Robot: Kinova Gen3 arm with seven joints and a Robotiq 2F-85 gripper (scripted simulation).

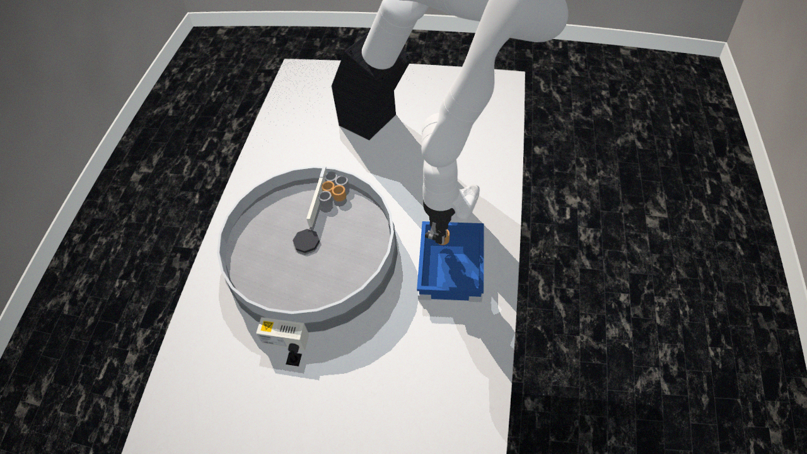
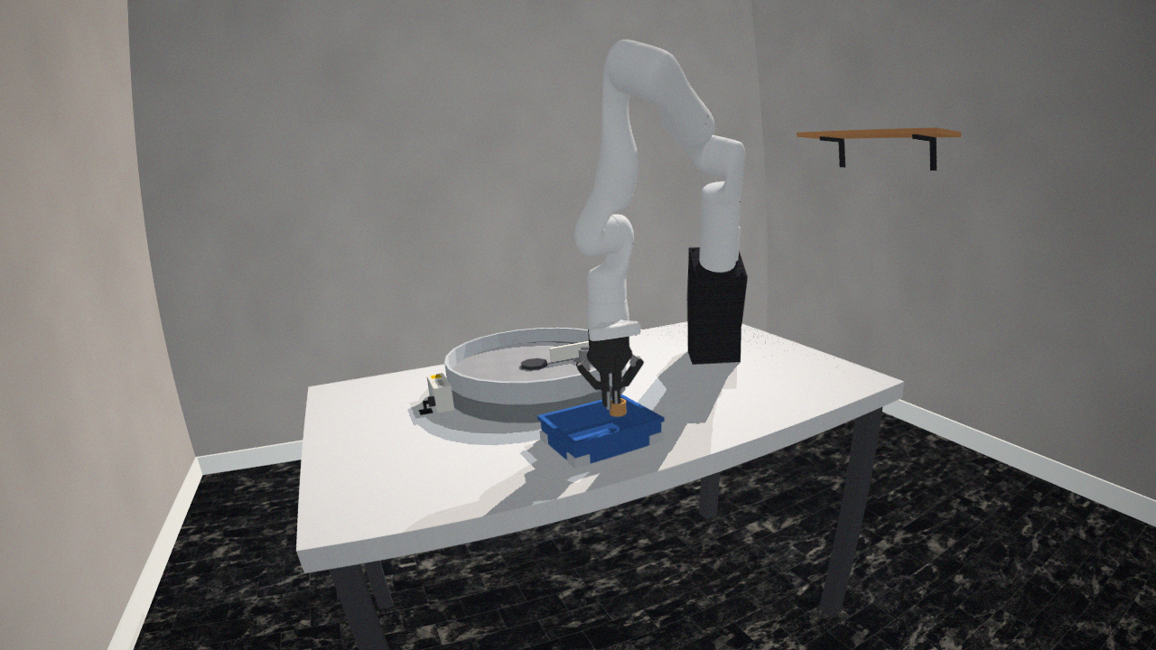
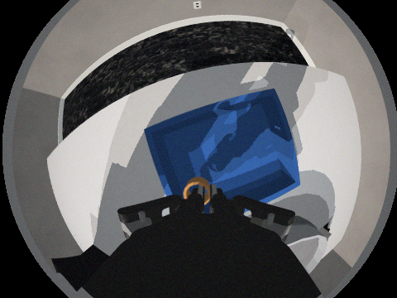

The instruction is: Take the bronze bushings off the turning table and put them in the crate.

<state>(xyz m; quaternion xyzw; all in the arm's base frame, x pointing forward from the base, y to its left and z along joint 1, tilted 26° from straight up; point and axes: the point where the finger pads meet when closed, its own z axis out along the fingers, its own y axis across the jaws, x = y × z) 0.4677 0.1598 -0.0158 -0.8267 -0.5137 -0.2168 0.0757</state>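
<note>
My gripper is now 4 cm short of the blue crate, 2 cm to the right of it and 4 cm above it. The rest, counted from my hand: grey turning table: 32 cm to the right, 2 cm below.
</note>
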